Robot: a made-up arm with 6 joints. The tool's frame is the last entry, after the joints.
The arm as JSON. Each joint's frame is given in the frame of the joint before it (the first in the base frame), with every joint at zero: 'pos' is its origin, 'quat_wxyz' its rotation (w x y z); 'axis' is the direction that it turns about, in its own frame. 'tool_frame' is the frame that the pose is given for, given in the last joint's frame.
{
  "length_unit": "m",
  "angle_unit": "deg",
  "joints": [
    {
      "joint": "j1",
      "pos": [
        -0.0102,
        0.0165,
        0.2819
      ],
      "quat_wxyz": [
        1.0,
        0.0,
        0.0,
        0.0
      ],
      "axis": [
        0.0,
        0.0,
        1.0
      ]
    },
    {
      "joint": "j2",
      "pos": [
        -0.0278,
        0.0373,
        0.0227
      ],
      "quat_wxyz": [
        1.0,
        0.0,
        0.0,
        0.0
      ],
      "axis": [
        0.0,
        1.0,
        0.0
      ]
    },
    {
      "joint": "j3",
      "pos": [
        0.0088,
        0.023,
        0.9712
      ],
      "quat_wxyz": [
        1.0,
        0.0,
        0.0,
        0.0
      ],
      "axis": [
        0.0,
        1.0,
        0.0
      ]
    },
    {
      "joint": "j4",
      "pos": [
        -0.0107,
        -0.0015,
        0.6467
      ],
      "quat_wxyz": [
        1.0,
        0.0,
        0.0,
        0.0
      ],
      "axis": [
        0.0,
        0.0,
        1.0
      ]
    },
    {
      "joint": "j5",
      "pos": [
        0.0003,
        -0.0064,
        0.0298
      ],
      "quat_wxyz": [
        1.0,
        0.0,
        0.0,
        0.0
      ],
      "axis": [
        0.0,
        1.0,
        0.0
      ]
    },
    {
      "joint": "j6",
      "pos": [
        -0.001,
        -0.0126,
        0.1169
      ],
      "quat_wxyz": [
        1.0,
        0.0,
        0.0,
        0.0
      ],
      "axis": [
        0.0,
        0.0,
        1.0
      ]
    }
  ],
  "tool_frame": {
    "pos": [
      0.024,
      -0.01,
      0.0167
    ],
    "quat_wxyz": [
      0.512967,
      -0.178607,
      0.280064,
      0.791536
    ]
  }
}
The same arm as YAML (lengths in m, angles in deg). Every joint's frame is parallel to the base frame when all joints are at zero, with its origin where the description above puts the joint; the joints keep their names.
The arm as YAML. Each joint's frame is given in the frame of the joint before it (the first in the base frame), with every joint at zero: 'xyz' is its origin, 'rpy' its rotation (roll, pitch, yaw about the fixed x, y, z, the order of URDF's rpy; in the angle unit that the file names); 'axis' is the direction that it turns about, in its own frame. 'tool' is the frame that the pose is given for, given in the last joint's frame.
units:
  length: m
  angle: deg
joints:
  - name: j1
    type: revolute
    origin:
      xyz: [-0.0102, 0.0165, 0.2819]
      rpy: [0.0, 0.0, 0.0]
    axis: [0.0, 0.0, 1.0]
  - name: j2
    type: revolute
    origin:
      xyz: [-0.0278, 0.0373, 0.0227]
      rpy: [0.0, 0.0, 0.0]
    axis: [0.0, 1.0, 0.0]
  - name: j3
    type: revolute
    origin:
      xyz: [0.0088, 0.023, 0.9712]
      rpy: [0.0, 0.0, 0.0]
    axis: [0.0, 1.0, 0.0]
  - name: j4
    type: revolute
    origin:
      xyz: [-0.0107, -0.0015, 0.6467]
      rpy: [0.0, 0.0, 0.0]
    axis: [0.0, 0.0, 1.0]
  - name: j5
    type: revolute
    origin:
      xyz: [0.0003, -0.0064, 0.0298]
      rpy: [0.0, 0.0, 0.0]
    axis: [0.0, 1.0, 0.0]
  - name: j6
    type: revolute
    origin:
      xyz: [-0.001, -0.0126, 0.1169]
      rpy: [0.0, 0.0, 0.0]
    axis: [0.0, 0.0, 1.0]
tool:
  origin:
    xyz: [0.024, -0.01, 0.0167]
    rpy: [18.46, 34.76, 119.93]

